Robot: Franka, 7 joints.
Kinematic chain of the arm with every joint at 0, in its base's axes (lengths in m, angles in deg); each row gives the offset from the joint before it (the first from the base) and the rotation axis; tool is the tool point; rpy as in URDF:
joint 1: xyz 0 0 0.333 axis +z
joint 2: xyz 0 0 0 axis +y
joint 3: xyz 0 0 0.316 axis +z
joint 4: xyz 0.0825 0 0 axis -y
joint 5: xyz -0.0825 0 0.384 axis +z
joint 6: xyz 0 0 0 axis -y
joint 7: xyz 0.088 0 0 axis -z
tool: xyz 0 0 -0.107 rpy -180 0 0
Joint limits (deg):
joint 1: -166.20..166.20
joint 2: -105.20..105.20
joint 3: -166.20..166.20
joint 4: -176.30..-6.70
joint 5: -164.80..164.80
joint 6: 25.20..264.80
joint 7: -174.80..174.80
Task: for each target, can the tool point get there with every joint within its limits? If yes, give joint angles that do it. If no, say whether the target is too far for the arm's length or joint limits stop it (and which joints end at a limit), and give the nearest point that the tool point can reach.
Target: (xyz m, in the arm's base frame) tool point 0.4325 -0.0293 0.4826
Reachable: yes | joints -91.68 73.70 123.08 -131.06 109.75 207.57 119.39
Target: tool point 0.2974 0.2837 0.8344
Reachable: yes | joints 138.85 -65.16 -39.47 -114.40 29.14 173.51 33.30
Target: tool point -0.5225 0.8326 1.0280
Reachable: no: too far | nearest point -0.3723 0.5933 0.8283 | short by 0.346 m
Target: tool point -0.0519 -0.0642 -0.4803
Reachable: no: joint limits stop it (at a limit: joint 2) | nearest point -0.0797 -0.0985 -0.3372 | short by 0.150 m
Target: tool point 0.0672 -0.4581 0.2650
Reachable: yes | joints -79.30 22.71 -17.46 -121.28 59.64 60.37 -94.30
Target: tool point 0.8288 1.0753 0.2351
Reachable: no: too far | nearest point 0.5224 0.6777 0.2713 | short by 0.503 m
